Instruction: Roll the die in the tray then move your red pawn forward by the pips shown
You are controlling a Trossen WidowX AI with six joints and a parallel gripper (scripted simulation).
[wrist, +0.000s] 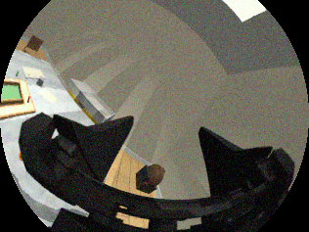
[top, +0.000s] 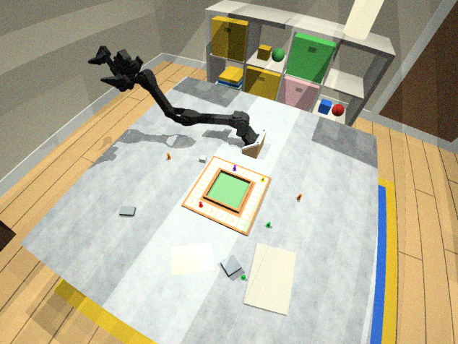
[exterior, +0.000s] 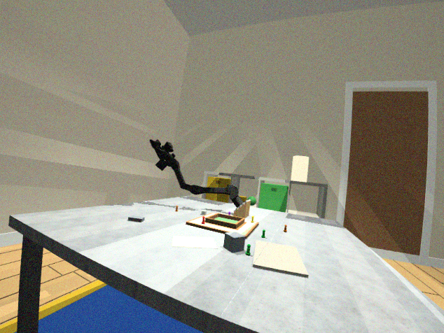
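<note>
Now: gripper tip 390 mm to the right of the white die, 380 mm above it and 100 mm past it. Round my gripper tip: green tray (570 mm to the left, 390 mm below, 10 mm behind); then yellow pawn (680 mm to the left, 370 mm below, 120 mm behind); then red pawn (510 mm to the left, 370 mm below, 110 mm ahead).
</note>
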